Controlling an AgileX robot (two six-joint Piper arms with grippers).
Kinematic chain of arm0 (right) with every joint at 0, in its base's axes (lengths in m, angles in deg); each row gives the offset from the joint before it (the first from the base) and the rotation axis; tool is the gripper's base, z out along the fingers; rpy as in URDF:
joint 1: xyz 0 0 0.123 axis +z
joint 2: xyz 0 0 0 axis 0.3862 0.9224 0
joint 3: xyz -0.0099 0.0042 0.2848 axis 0.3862 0.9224 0
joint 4: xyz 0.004 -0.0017 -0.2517 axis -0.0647 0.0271 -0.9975
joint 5: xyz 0 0 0 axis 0.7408 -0.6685 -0.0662
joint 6: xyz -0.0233 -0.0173 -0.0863 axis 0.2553 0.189 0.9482
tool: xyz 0 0 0 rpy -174.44 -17.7 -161.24
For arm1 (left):
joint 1: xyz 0 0 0.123 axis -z
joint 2: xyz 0 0 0 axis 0.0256 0.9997 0
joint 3: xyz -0.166 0.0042 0.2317 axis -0.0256 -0.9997 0
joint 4: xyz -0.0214 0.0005 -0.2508 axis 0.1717 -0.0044 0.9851
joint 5: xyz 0 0 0 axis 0.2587 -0.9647 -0.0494
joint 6: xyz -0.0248 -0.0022 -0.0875 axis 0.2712 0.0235 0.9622
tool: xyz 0 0 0 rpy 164.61 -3.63 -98
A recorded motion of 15 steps. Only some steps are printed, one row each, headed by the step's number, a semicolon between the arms.
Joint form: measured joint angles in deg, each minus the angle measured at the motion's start. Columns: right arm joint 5, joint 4, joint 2, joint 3, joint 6, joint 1; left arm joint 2, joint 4, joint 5, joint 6, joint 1, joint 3.
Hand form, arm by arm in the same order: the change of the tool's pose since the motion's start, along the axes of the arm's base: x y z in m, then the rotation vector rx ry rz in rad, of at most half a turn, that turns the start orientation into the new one. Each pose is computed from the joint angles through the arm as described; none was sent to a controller.
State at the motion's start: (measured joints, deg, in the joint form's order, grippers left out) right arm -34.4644 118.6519 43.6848 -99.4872 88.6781 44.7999; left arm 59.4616 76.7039 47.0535 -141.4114 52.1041 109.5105
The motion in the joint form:
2: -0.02 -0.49 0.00 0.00 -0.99 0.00; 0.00 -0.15 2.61 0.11 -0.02 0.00
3: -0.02 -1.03 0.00 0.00 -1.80 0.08; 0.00 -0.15 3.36 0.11 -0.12 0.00
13: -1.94 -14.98 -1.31 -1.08 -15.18 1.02; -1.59 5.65 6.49 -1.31 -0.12 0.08
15: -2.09 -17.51 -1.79 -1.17 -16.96 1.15; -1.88 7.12 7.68 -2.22 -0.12 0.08
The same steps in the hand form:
2: -0.0001 -0.0005 -0.0003 -0.0072 0.0081 -0.0083; 0.0015 0.0034 0.0021 0.0222 -0.0278 0.0288
3: -0.0005 -0.0005 -0.0007 -0.0150 0.0136 -0.0125; 0.0022 0.0048 0.0027 0.0288 -0.0354 0.0390
13: -0.0044 -0.0080 0.0043 -0.1948 0.0487 -0.0328; -0.0005 0.0130 0.0103 0.0170 -0.0245 0.1368
15: -0.0046 -0.0101 0.0067 -0.2265 0.0404 -0.0333; -0.0012 0.0156 0.0117 0.0278 -0.0220 0.1602

